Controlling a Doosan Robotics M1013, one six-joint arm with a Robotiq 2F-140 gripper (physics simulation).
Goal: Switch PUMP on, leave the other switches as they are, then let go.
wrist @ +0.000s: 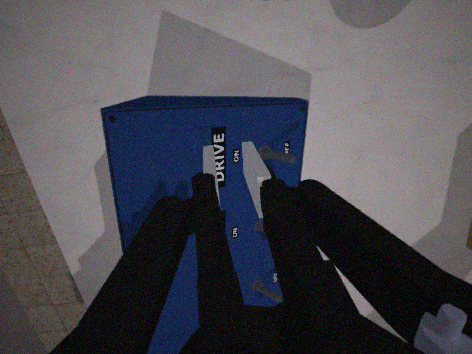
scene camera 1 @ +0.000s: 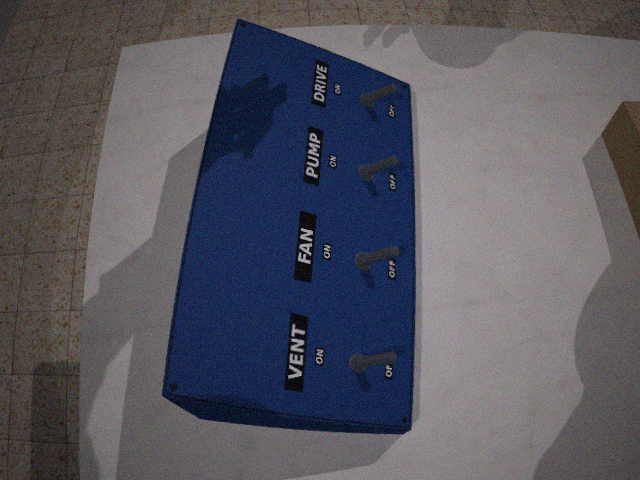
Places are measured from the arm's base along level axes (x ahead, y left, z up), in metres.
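Pixels of known places: gripper, fingertip midpoint: [wrist: 228, 160].
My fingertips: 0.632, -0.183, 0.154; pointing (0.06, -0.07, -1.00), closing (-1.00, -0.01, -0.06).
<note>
Ahead of a thing's pixels: the offset from my fingertips to its top centre, as dx, dy, dz. "*": to the spot under its first point. Level surfaces: height alone.
The blue switch panel [scene camera 1: 248, 217] [wrist: 150, 145] bears four grey levers. The PUMP lever @[-0.058, +0.166, -0.132] [scene camera 1: 379, 167] tilts to its OFF side in the scene view; in the wrist view part of its base @[* -0.040, +0.161, -0.160] [wrist: 260, 226] shows beside the right finger, which hides the rest. The DRIVE lever @[-0.069, +0.047, -0.132] [scene camera 1: 379, 95] [wrist: 277, 154], FAN lever @[-0.047, +0.286, -0.132] [scene camera 1: 378, 257] [wrist: 267, 290] and VENT lever @[-0.036, +0.405, -0.132] [scene camera 1: 373, 360] also tilt to OFF. My gripper [wrist: 228, 160] has its fingers drawn close together, a narrow gap between them and no lever in it. It appears over the DRIVE label and the ON mark. It does not show in the scene view.
The panel lies on a pale table @[dz -0.262] [scene camera 1: 491, 232] [wrist: 370, 125]. Part of a brown box [scene camera 1: 625, 144] shows at the right edge of the scene view. Tiled floor [scene camera 1: 41, 206] [wrist: 30, 240] lies beyond the table's left edge. Shadows fall across the panel and table.
</note>
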